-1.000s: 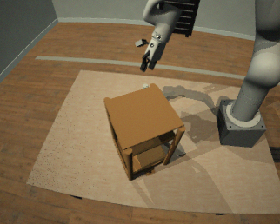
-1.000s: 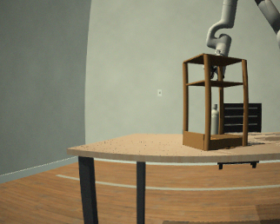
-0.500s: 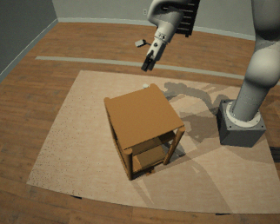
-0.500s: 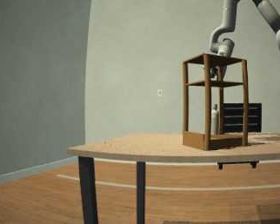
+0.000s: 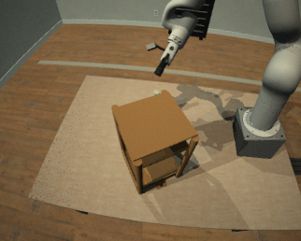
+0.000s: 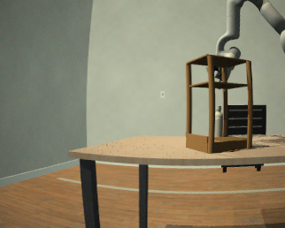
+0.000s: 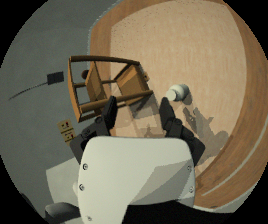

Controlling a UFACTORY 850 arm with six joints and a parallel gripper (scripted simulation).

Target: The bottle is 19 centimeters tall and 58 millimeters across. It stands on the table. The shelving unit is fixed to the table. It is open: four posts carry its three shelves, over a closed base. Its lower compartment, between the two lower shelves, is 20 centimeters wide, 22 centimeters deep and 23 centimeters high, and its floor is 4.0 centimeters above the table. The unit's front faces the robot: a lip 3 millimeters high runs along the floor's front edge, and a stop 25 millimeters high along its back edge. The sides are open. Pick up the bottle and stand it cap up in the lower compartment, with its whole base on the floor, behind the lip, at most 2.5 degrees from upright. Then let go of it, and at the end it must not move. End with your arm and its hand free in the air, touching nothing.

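Right now the grey bottle is 200 mm below my hand. Also, from my hand: wooden shelving unit 330 mm to the left, 140 mm below.
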